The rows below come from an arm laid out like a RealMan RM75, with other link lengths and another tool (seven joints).
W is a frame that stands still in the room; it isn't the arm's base.
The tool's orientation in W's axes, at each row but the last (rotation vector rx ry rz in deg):
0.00 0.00 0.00
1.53 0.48 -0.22
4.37 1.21 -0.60
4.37 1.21 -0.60
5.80 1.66 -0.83
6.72 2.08 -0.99
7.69 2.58 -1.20
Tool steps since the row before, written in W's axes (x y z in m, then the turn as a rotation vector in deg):
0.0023 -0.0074 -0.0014 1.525 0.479 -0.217
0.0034 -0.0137 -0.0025 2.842 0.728 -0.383
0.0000 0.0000 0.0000 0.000 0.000 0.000
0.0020 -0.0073 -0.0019 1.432 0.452 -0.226
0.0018 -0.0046 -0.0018 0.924 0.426 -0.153
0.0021 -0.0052 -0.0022 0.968 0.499 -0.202
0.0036 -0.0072 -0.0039 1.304 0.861 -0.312
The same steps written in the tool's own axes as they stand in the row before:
0.0023 -0.0074 -0.0014 1.525 0.479 -0.217
0.0035 -0.0137 -0.0021 2.842 0.729 -0.379
0.0000 0.0000 0.0000 0.000 0.000 0.000
0.0021 -0.0074 -0.0013 1.432 0.450 -0.230
0.0019 -0.0047 -0.0013 0.923 0.423 -0.169
0.0023 -0.0054 -0.0015 0.967 0.491 -0.225
0.0039 -0.0076 -0.0027 1.301 0.843 -0.368

